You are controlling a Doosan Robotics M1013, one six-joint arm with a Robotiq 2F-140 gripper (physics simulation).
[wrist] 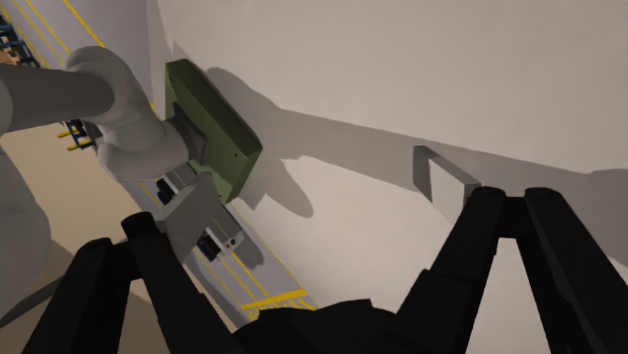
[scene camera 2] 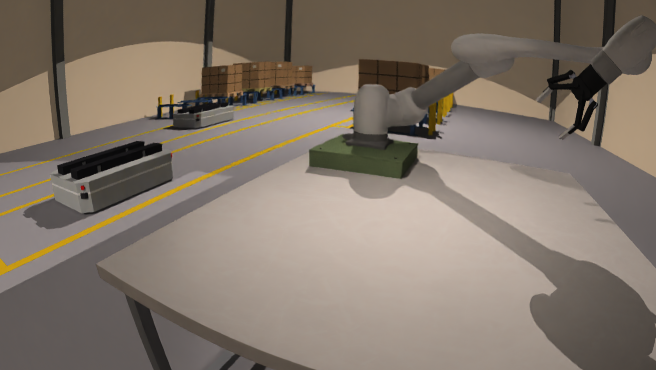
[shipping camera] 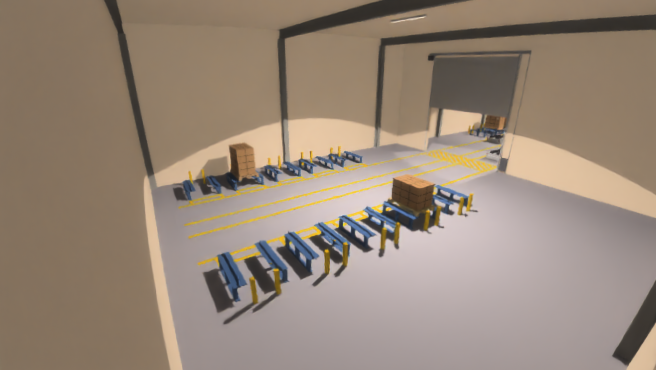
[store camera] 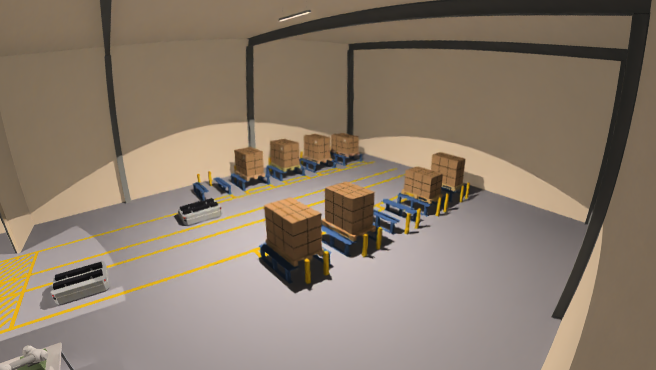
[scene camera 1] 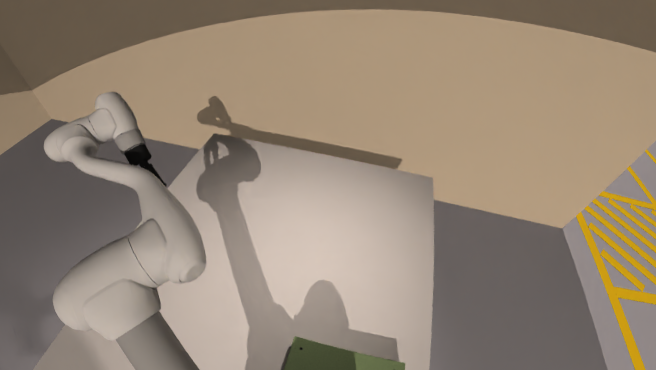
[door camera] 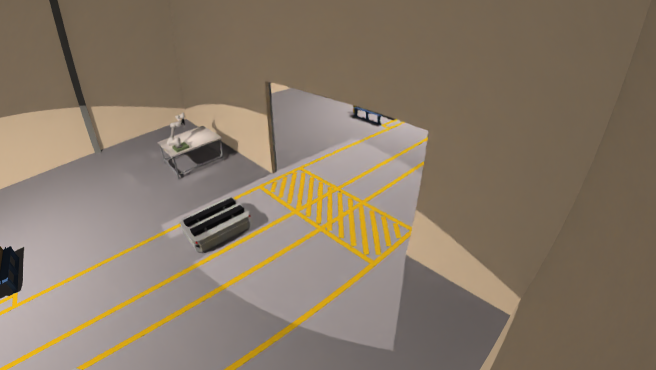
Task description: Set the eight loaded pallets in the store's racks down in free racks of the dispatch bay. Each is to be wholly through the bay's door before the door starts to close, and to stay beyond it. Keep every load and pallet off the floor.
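Where they show: gripper, fingertip midpoint: (wrist: pixel 313 177) (scene camera 2: pixel 549 119) (door camera: pixel 183 126); arm's base at its link origin: (wrist: pixel 189 135) (scene camera 2: pixel 370 143) (door camera: pixel 178 146).
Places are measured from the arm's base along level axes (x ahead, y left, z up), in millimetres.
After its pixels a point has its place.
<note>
In the store camera view, several loaded pallets stand in blue racks in two rows; the nearest load (store camera: pixel 293 230) @(x -5158, y -581, z 386 mm) and its neighbour (store camera: pixel 349 209) @(x -6836, y -741, z 304 mm) are brown boxes. A low grey carrier (door camera: pixel 220 231) @(x -551, y -3409, z -524 mm) (scene camera 2: pixel 117 181) @(x -220, y -2505, z -597 mm) (store camera: pixel 81 287) @(x -505, y -2500, z -528 mm) with a bare black top stands near the hatched floor. A second carrier (scene camera 2: pixel 205 117) @(x -4007, y -4620, z -609 mm) (store camera: pixel 201 214) @(x -4369, y -4620, z -562 mm), also bare, stands by the far row. In the shipping camera view, a tall load (shipping camera: pixel 243 161) @(x 12345, y -6402, z 243 mm) and a wider load (shipping camera: pixel 412 193) @(x 9164, y -918, z 137 mm) stand in racks. The grey door (shipping camera: pixel 474 84) @(x 1940, y -3720, z 2997 mm) covers the doorway's upper part. My gripper (scene camera 2: pixel 552 116) @(x 460, y 729, z 264 mm) (wrist: pixel 313 177) @(x 460, y 729, z 264 mm) is open and empty above the table.
The arm's green base (scene camera 2: pixel 362 157) @(x 245, y 40, z -6 mm) (wrist: pixel 212 135) @(x 103, y 130, z -2 mm) stands on the pale table (scene camera 2: pixel 300 260) @(x 949, y 126, z -70 mm). Unloaded blue racks (shipping camera: pixel 231 272) @(x 14422, y -1088, z -472 mm) (shipping camera: pixel 300 247) @(x 12757, y -1119, z -473 mm) line both sides of the dispatch lanes. Yellow posts (shipping camera: pixel 327 261) (store camera: pixel 365 245) stand behind racks. Yellow hatching (door camera: pixel 340 212) @(x 1854, y -4331, z -818 mm) marks the doorway floor.
</note>
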